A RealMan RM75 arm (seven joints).
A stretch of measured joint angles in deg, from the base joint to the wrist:
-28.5 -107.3 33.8 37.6 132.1 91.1 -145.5
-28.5 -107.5 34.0 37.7 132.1 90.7 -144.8
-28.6 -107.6 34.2 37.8 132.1 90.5 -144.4
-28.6 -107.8 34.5 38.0 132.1 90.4 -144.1
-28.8 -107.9 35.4 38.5 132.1 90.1 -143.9
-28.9 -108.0 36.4 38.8 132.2 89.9 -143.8
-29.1 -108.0 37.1 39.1 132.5 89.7 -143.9
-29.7 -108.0 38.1 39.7 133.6 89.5 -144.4
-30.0 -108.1 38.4 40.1 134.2 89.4 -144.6
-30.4 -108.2 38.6 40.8 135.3 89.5 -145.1
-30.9 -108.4 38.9 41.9 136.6 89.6 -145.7
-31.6 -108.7 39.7 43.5 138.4 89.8 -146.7
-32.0 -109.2 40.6 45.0 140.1 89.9 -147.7
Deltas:
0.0 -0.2 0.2 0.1 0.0 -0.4 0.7
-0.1 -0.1 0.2 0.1 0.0 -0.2 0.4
0.0 -0.2 0.3 0.2 0.0 -0.1 0.3
-0.2 -0.1 0.9 0.5 0.0 -0.3 0.2
-0.1 -0.1 1.0 0.3 0.1 -0.2 0.1
-0.2 0.0 0.7 0.3 0.3 -0.2 -0.1
-0.6 0.0 1.0 0.6 1.1 -0.2 -0.5
-0.3 -0.1 0.3 0.4 0.6 -0.1 -0.2
-0.4 -0.1 0.2 0.7 1.1 0.1 -0.5
-0.5 -0.2 0.3 1.1 1.3 0.1 -0.6
-0.7 -0.3 0.8 1.6 1.8 0.2 -1.0
-0.4 -0.5 0.9 1.5 1.7 0.1 -1.0

